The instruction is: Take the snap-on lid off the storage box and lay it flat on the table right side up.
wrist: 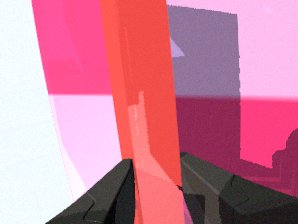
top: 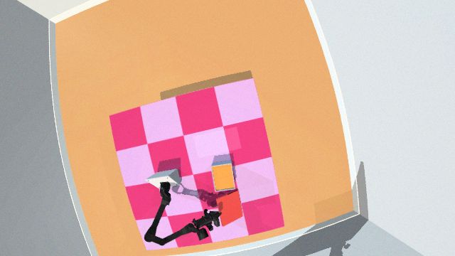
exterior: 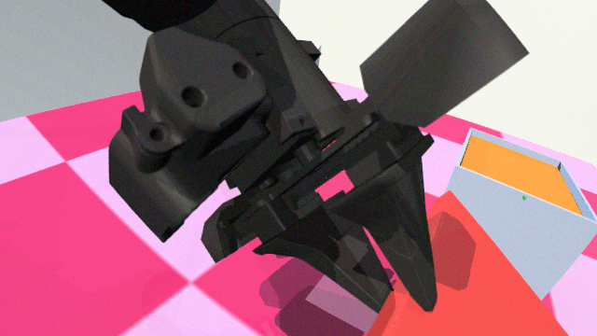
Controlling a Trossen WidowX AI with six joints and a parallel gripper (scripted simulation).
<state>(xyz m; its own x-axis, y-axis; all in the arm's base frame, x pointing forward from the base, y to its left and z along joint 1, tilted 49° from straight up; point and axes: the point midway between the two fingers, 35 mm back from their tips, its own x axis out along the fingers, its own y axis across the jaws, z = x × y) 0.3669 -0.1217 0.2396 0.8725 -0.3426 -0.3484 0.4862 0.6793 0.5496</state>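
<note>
Now: gripper tip 70 mm short of the red lid, 10 mm to the right of it and 40 mm above it. Also, from my gripper tip: storage box: 40 mm ahead, 280 mm to the left, 40 mm below.
</note>
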